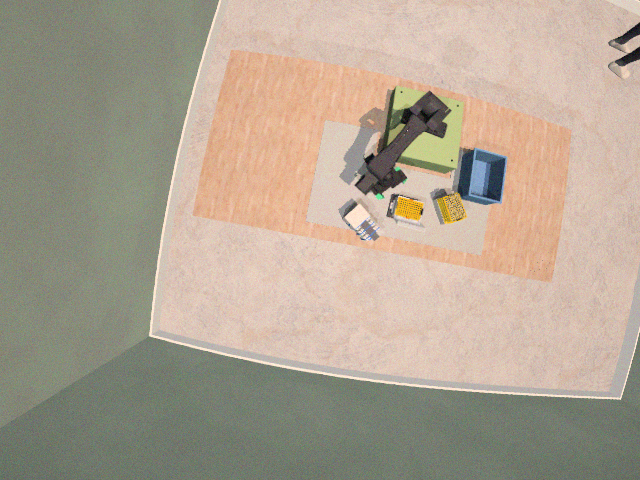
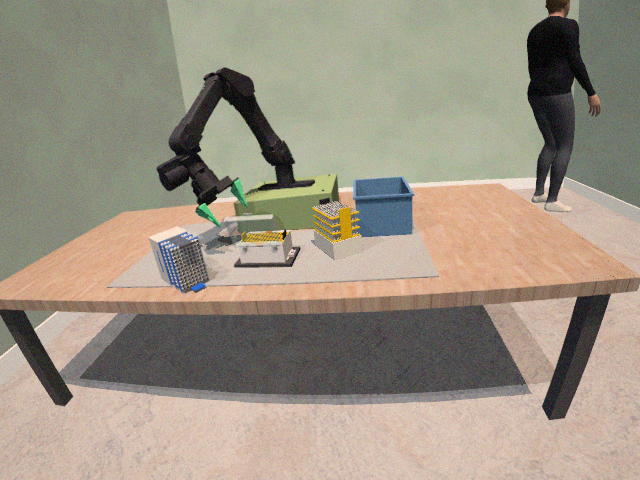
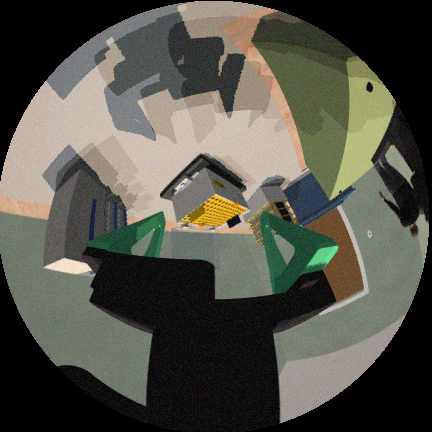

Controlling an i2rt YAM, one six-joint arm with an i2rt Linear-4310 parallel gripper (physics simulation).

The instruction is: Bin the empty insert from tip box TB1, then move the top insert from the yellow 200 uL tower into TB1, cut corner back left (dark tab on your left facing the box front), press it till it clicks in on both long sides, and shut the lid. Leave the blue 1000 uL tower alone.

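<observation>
TB1 [image 1: 394, 212] [image 2: 263, 253] [image 3: 192, 192], a pale box on a dark base, holds a yellow insert [image 1: 408, 207] [image 2: 262, 238] [image 3: 215, 211]. Its translucent lid [image 2: 250, 220] stands raised. The yellow 200 uL tower [image 1: 451, 208] [image 2: 336, 222] [image 3: 272, 212] of stacked inserts stands to the right of TB1. The blue 1000 uL tower [image 1: 361, 219] [image 2: 180, 260] [image 3: 75, 215] is to the left. My gripper [image 1: 391, 187] [image 2: 232, 215] [image 3: 212, 216] is open and empty, above and behind-left of TB1. Whether the insert's long sides are clicked in cannot be seen.
A deep blue bin [image 1: 483, 178] [image 2: 383, 214] [image 3: 307, 195] stands at the right behind the yellow tower. The green robot base [image 1: 429, 149] [image 2: 289, 210] [image 3: 320, 100] is behind TB1. A grey mat [image 1: 330, 165] [image 2: 387, 268] lies under the towers. A person [image 2: 553, 67] [image 3: 400, 192] stands beyond the table.
</observation>
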